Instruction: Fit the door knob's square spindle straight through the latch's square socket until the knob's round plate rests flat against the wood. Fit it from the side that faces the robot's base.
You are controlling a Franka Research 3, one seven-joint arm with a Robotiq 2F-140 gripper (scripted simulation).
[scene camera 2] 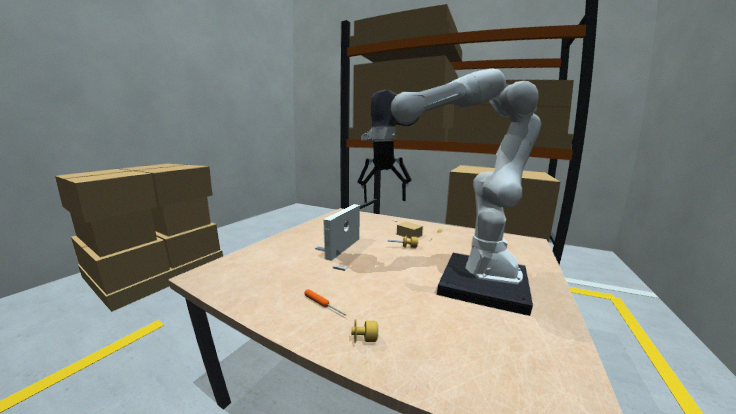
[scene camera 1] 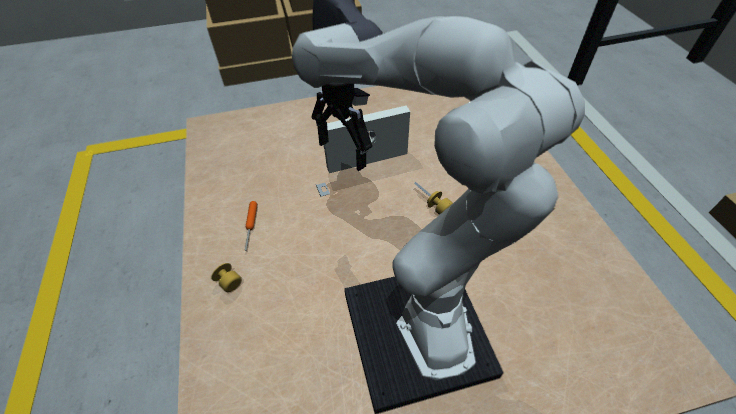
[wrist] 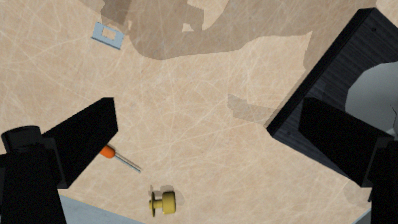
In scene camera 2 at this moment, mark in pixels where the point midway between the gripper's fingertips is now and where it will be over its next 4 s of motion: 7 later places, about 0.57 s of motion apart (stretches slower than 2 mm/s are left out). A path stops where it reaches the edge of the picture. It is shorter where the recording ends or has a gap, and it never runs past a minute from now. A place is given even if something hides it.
My gripper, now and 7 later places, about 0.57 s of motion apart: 384,201; 413,214; 415,215; 414,217; 415,221; 415,225; 416,228; 415,230
